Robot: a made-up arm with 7 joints. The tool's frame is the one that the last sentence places.
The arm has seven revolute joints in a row. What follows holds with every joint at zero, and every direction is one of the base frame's. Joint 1 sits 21.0 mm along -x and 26.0 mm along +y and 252.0 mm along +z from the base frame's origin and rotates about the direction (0.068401, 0.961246, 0.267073). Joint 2 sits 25.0 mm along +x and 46.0 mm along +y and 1.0 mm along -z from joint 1 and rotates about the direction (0.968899, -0.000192, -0.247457). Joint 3 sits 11.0 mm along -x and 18.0 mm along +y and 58.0 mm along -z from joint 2 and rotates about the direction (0.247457, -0.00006, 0.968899). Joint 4 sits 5.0 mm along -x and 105.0 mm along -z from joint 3 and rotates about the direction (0.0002, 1, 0.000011). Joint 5 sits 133.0 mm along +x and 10.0 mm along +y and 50.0 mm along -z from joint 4 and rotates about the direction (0.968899, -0.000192, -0.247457). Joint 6 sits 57.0 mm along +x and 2.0 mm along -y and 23.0 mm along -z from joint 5 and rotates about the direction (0.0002, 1, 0.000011). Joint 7 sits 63.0 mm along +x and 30.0 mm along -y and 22.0 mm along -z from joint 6 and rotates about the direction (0.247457, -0.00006, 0.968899). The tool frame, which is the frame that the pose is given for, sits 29.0 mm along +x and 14.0 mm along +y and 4.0 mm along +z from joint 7; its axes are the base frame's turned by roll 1.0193, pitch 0.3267 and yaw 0.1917 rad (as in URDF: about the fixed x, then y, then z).
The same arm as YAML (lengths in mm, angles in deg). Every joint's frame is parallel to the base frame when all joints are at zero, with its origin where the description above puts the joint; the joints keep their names.
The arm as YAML. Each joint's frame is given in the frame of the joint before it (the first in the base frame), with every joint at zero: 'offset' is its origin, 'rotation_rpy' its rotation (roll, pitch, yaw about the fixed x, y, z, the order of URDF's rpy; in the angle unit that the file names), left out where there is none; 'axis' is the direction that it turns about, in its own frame. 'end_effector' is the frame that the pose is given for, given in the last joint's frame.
length_unit: mm
angle_unit: deg
chain:
  - id: joint 1
    offset: [-21.0, 26.0, 252.0]
    axis: [0.068403, 0.961235, 0.26711]
  - id: joint 2
    offset: [25.0, 46.0, -1.0]
    axis: [0.968889, -0.0002, -0.247497]
  - id: joint 3
    offset: [-11.0, 18.0, -58.0]
    axis: [0.247497, -0.0001, 0.968889]
  - id: joint 4
    offset: [-5.0, 0.0, -105.0]
    axis: [0.0002, 1.0, 0.0]
  - id: joint 5
    offset: [133.0, 10.0, -50.0]
    axis: [0.968889, -0.0002, -0.247497]
  - id: joint 6
    offset: [57.0, -2.0, -23.0]
    axis: [0.0002, 1.0, 0.0]
  - id: joint 7
    offset: [63.0, -30.0, -22.0]
    axis: [0.247497, -0.0001, 0.968889]
end_effector:
  offset: [29.0, 14.0, 4.0]
  rotation_rpy: [58.4, 18.72, 10.98]

